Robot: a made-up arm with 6 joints. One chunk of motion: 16 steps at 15 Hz.
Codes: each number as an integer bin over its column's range. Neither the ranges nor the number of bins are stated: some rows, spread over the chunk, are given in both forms.
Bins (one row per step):
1: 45 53 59 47 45 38
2: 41 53 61 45 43 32
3: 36 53 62 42 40 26
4: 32 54 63 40 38 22
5: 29 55 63 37 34 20
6: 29 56 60 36 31 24
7: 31 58 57 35 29 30
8: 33 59 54 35 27 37
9: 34 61 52 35 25 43
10: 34 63 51 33 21 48
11: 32 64 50 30 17 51
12: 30 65 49 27 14 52
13: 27 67 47 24 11 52
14: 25 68 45 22 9 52
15: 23 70 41 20 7 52
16: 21 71 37 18 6 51
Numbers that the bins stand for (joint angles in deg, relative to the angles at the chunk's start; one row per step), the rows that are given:
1: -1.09 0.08 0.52 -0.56 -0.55 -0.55
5: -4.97 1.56 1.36 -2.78 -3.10 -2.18
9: -3.76 5.98 -0.97 -3.22 -5.19 -0.09
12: -4.73 8.93 -1.61 -5.00 -7.75 0.73
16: -6.91 13.35 -4.15 -7.00 -9.61 0.64
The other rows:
2: -2.06 0.08 0.94 -1.00 -1.01 -1.09
3: -3.27 0.08 1.15 -1.67 -1.71 -1.64
4: -4.24 0.82 1.36 -2.11 -2.17 -2.00
6: -4.97 2.29 0.73 -3.00 -3.80 -1.82
7: -4.48 3.77 0.09 -3.22 -4.26 -1.27
8: -4.00 4.51 -0.55 -3.22 -4.73 -0.64
10: -3.76 7.45 -1.18 -3.67 -6.12 0.36
11: -4.24 8.19 -1.39 -4.33 -7.05 0.64
13: -5.45 10.40 -2.03 -5.67 -8.44 0.73
14: -5.94 11.14 -2.45 -6.11 -8.91 0.73
15: -6.42 12.62 -3.30 -6.56 -9.37 0.73

